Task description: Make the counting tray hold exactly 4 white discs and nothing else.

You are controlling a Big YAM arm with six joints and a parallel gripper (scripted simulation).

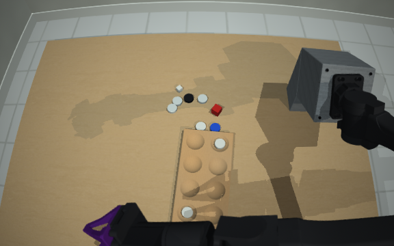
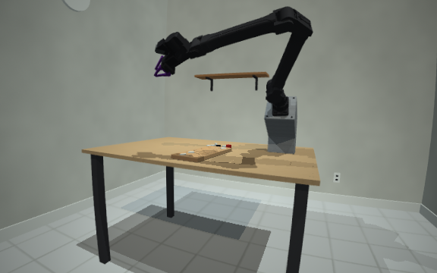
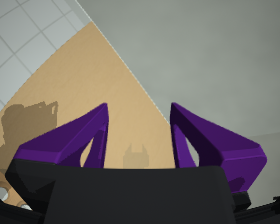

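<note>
The black disc is 51 cm to the right of my hand, 41 cm below it and 14 cm behind it. From my hand the other things lie so: blue disc: 41 cm below, 40 cm to the right, 22 cm behind; then red cube: 46 cm to the right, 40 cm below, 23 cm behind; then wooden counting tray: 41 cm below, 19 cm to the right, 18 cm behind.
</note>
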